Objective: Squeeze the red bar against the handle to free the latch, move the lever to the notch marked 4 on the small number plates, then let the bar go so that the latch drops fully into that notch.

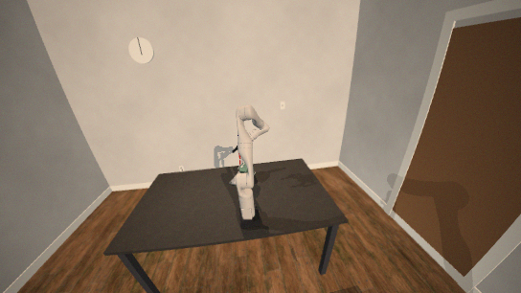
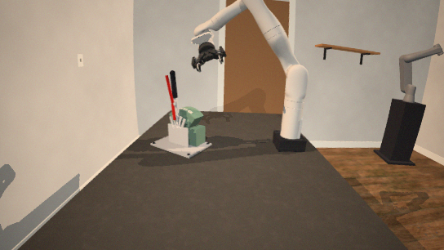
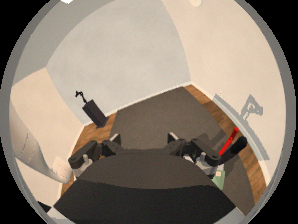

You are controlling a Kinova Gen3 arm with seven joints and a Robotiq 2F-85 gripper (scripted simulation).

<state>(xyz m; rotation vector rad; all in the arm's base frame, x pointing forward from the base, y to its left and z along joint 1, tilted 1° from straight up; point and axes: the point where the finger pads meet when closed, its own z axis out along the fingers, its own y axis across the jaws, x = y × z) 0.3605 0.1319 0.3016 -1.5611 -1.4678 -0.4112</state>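
The red bar lies 170 mm below my hand, 170 mm ahead of it and 10 mm to the right of it.
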